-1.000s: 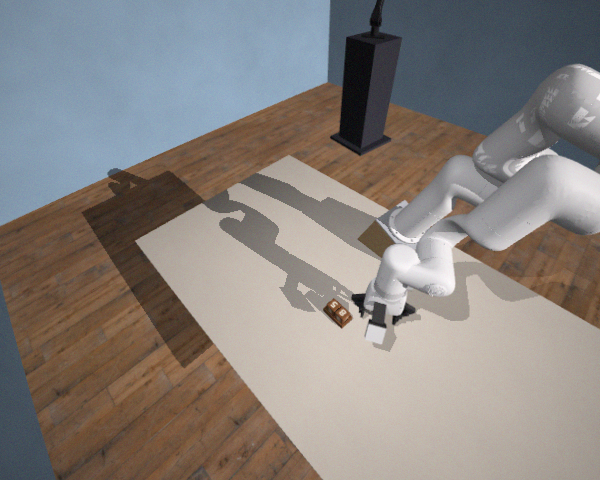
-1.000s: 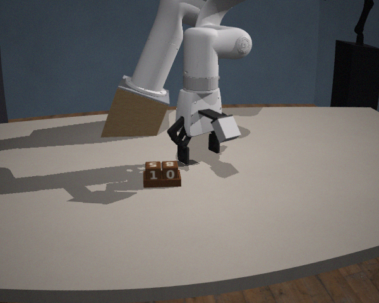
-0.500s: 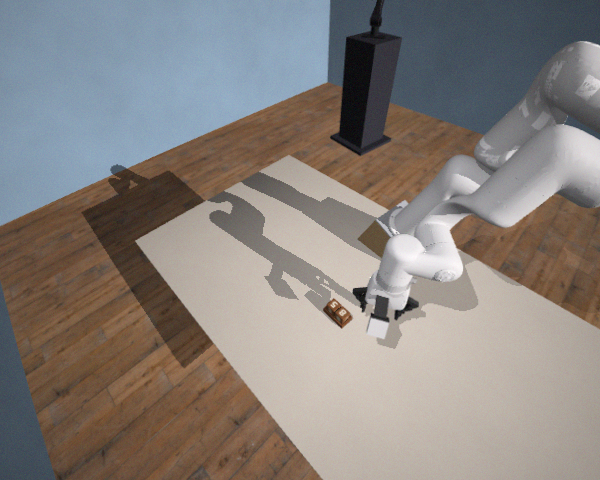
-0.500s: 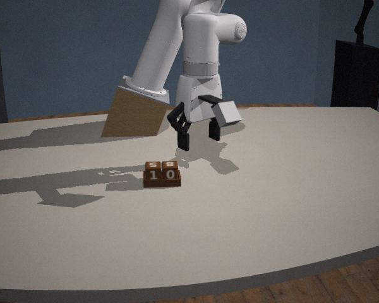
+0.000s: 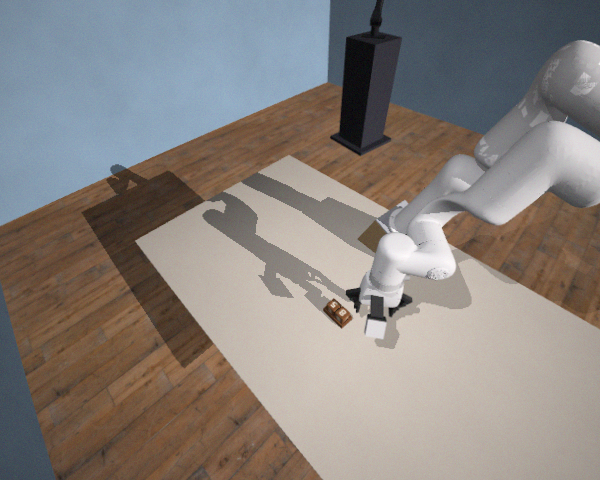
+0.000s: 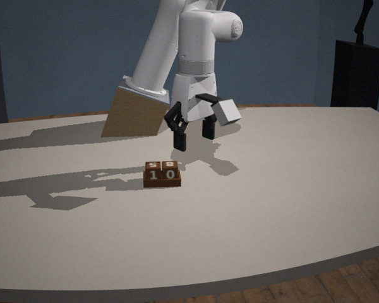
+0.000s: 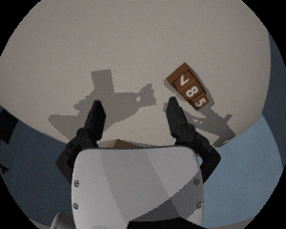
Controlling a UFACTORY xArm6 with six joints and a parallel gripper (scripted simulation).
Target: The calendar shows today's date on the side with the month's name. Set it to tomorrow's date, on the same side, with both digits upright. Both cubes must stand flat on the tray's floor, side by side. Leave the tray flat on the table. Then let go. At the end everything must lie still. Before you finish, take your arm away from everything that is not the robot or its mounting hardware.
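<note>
My gripper is now 7 cm short of the brown cube, 5 cm to the left of it and 4 cm above it. From my hand the other things lie so: brown calendar tray: 7 cm ahead, 7 cm to the right, 6 cm below; then brown digit cube: 7 cm ahead, 9 cm to the right, 4 cm below.
</note>
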